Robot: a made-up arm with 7 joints. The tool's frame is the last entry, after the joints. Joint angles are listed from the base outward. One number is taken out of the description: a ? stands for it. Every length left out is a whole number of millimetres.
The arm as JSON. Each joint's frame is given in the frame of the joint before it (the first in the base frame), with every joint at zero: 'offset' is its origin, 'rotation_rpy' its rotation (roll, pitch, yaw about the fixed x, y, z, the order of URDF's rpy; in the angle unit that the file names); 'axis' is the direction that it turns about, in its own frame. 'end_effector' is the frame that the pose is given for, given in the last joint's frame.
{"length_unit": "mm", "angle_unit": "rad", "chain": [
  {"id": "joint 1", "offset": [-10.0, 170.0, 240.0], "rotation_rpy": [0.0, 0.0, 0.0], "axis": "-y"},
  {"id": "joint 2", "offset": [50.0, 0.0, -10.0], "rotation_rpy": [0.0, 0.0, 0.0], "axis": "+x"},
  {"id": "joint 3", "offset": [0.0, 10.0, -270.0], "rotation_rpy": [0.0, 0.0, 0.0], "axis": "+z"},
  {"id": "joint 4", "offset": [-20.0, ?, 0.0], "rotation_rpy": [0.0, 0.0, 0.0], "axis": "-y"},
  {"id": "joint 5", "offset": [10.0, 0.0, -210.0], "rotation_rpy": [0.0, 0.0, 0.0], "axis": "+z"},
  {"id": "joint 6", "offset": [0.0, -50.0, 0.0], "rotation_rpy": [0.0, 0.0, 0.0], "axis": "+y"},
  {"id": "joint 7", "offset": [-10.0, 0.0, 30.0], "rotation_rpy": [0.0, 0.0, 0.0], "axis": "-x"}
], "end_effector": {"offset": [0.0, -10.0, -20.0], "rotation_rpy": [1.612, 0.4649, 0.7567]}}
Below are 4 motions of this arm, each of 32 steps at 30 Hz.
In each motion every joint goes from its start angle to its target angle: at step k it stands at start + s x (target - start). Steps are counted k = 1, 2, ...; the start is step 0. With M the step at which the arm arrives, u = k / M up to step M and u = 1 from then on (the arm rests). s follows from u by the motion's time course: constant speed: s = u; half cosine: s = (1 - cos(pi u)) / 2; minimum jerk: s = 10 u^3 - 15 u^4 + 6 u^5.
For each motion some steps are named. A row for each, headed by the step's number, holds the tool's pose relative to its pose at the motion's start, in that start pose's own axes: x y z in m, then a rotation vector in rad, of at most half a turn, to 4 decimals.
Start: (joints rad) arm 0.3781 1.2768 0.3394 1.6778 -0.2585 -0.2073 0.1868
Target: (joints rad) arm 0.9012 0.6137 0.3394 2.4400 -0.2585 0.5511 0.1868
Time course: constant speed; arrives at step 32
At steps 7, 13, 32:
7: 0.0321 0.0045 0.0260 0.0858 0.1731 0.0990
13: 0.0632 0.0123 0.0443 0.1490 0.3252 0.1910
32: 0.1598 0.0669 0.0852 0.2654 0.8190 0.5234

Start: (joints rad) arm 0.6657 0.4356 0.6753 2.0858 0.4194 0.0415 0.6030
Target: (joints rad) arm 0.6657 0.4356 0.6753 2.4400 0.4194 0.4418 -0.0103
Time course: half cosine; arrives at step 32
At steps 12, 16, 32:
12: 0.0099 0.0046 0.0190 0.1050 0.0644 0.0803
16: 0.0150 0.0083 0.0308 0.1735 0.1008 0.1291
32: 0.0239 0.0210 0.0615 0.3638 0.1812 0.2571

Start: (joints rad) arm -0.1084 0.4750 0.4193 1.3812 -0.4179 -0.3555 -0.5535
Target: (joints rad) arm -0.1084 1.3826 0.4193 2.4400 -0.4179 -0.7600 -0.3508
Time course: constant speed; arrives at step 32
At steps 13, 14, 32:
13: 0.1475 -0.0439 0.0004 -0.4968 -0.2438 0.5826
14: 0.1581 -0.0437 0.0026 -0.5398 -0.2664 0.6230
32: 0.2889 0.0267 0.0582 -1.4148 -0.7300 1.2241

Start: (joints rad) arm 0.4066 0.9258 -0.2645 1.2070 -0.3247 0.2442 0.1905
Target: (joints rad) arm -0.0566 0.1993 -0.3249 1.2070 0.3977 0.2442 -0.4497
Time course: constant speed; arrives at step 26
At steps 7, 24, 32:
7: -0.0360 -0.0025 0.0898 -0.2156 0.2208 -0.0383
24: -0.1177 0.0701 0.2663 -0.4869 0.8628 -0.4475
32: -0.1250 0.0835 0.2823 -0.4923 0.9368 -0.5229

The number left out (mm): 20.0
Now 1 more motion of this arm.
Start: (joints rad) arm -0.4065 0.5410 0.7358 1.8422 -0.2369 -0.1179 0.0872
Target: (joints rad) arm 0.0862 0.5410 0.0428 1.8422 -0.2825 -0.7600 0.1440
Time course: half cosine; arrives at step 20
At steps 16, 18, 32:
16: 0.0614 -0.0655 0.1204 -0.8302 -0.1821 0.6315
18: 0.0679 -0.0678 0.1292 -0.8924 -0.2018 0.6872
32: 0.0702 -0.0685 0.1322 -0.9137 -0.2088 0.7065

